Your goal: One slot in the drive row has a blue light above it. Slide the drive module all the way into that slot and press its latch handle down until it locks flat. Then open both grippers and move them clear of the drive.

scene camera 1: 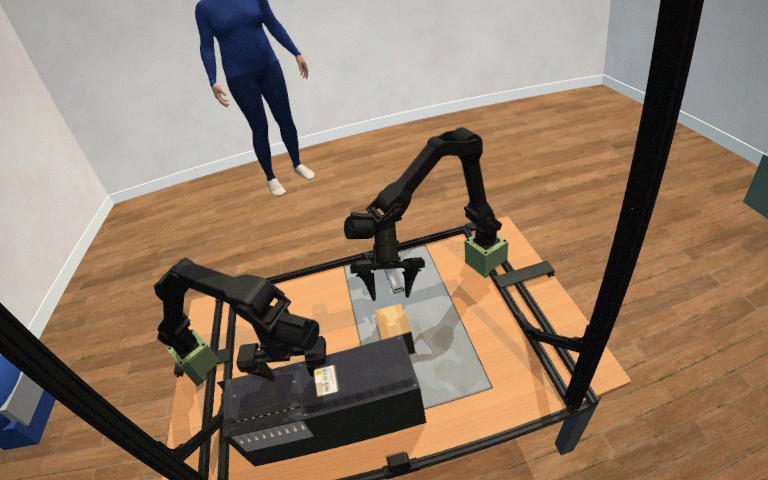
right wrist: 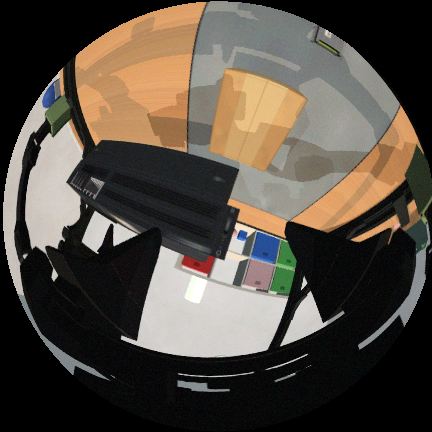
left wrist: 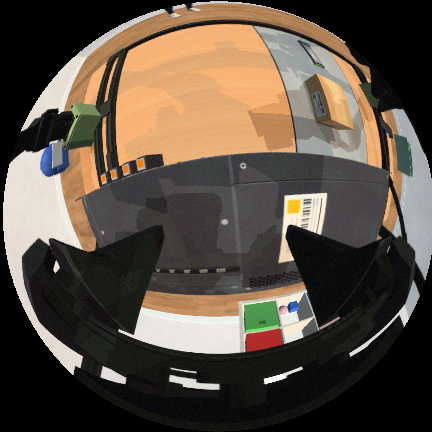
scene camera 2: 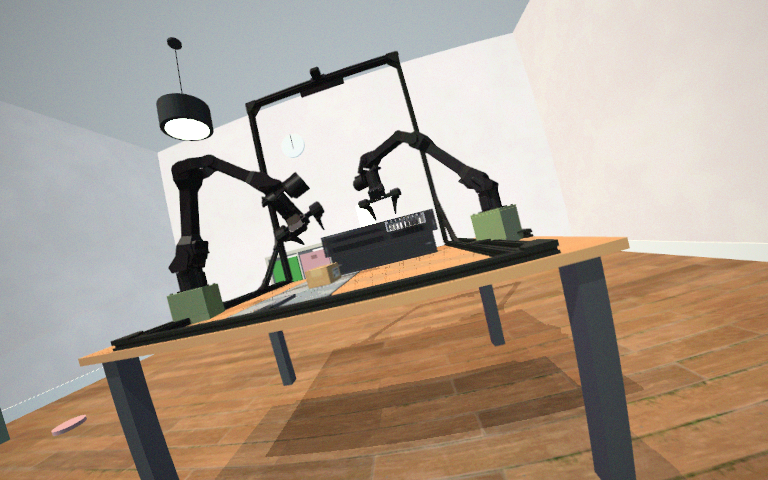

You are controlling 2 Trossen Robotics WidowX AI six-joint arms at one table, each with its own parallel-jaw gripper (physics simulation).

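Seen in the pictures: left gripper, between the fingertips: (scene camera 1: 292, 376) (right wrist: 98, 216) (left wrist: 226, 231) (scene camera 2: 385, 217); right gripper, between the fingertips: (scene camera 1: 391, 299) (right wrist: 224, 231) (scene camera 2: 314, 237); left arm's base, origin of its link: (scene camera 1: 186, 346) (left wrist: 67, 125) (scene camera 2: 492, 209); right arm's base, origin of its link: (scene camera 1: 486, 240) (scene camera 2: 193, 289).
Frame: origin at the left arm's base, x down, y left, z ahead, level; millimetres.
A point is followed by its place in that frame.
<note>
The drive module (scene camera 1: 394, 281) {x 95, y -269, z 606 mm} (left wrist: 311, 54) (right wrist: 327, 42) lies flat on the grey mat (scene camera 1: 464, 373) {x 105, y -637, z 453 mm} (right wrist: 350, 165) {x 105, y -510, z 598 mm}. The black chassis (scene camera 1: 373, 379) {x -69, y -546, z 244 mm} (scene camera 2: 368, 249) {x 28, y -422, z 241 mm} (left wrist: 260, 200) {x -69, y -410, z 161 mm} (right wrist: 165, 170) {x 45, y -443, z 270 mm} stands beside it. Its drive row (scene camera 2: 404, 221) {x -53, y -406, z 38 mm} (right wrist: 89, 185) {x -39, y -340, z 102 mm} faces the far side in scene camera 1. In the left wrist view several orange-marked latches (left wrist: 141, 163) {x -63, y -322, z 112 mm} show, and a tiny blue light (left wrist: 203, 158) {x -69, y -359, z 151 mm} at the chassis edge; the slots are hidden. My left gripper (scene camera 1: 291, 374) {x -87, y -405, z 131 mm} (scene camera 2: 385, 215) {x -87, y -405, z 131 mm} (left wrist: 226, 231) {x -87, y -405, z 131 mm} is open and empty above the chassis top. My right gripper (scene camera 1: 390, 297) {x -68, y -424, z 444 mm} (scene camera 2: 313, 236) {x -68, y -424, z 444 mm} (right wrist: 224, 231) {x -68, y -424, z 444 mm} is open and empty above the mat.
A cardboard box (scene camera 1: 392, 320) {x 45, y -400, z 453 mm} (scene camera 2: 321, 275) {x 70, y -348, z 471 mm} (left wrist: 331, 102) {x 45, y -403, z 418 mm} (right wrist: 257, 120) {x 45, y -401, z 457 mm} stands on the mat between module and chassis. Black frame rails edge the table, with upright posts (scene camera 1: 628, 209) {x -475, y -896, z 512 mm}. A shelf with coloured bins stands beyond the table. A person (scene camera 1: 243, 45) stands behind the table.
</note>
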